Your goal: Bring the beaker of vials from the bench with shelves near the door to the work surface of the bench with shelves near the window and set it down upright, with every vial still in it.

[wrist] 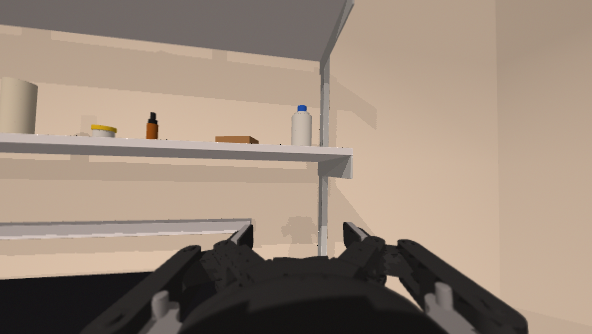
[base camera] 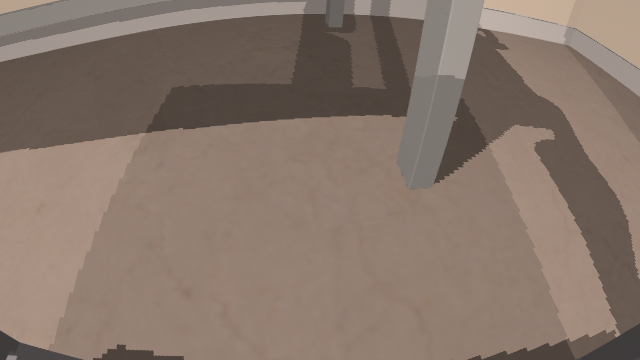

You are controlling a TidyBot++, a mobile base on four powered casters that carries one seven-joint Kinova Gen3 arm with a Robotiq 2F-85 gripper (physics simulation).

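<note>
My gripper (wrist: pixel 298 233) is open in the wrist view, with nothing between its fingertips; the wall shows behind them. A bench with shelves stands ahead. Part of its black work surface (wrist: pixel 60 307) shows at the lower left of the wrist view, beyond the left finger. A grey bench leg (base camera: pixel 435 115) stands right of centre in the base view. The beaker of vials does not show in either view. The lower part of the wrist view is hidden by the gripper.
The lower shelf (wrist: pixel 200 150) holds a beige cylinder (wrist: pixel 19 107), a yellow-lidded jar (wrist: pixel 103 131), an amber bottle (wrist: pixel 152 130), a brown box (wrist: pixel 234 140) and a blue-capped white bottle (wrist: pixel 301 129). An upright post (wrist: pixel 324 205) stands at its right end. Another leg (base camera: pixel 334 14) stands farther back.
</note>
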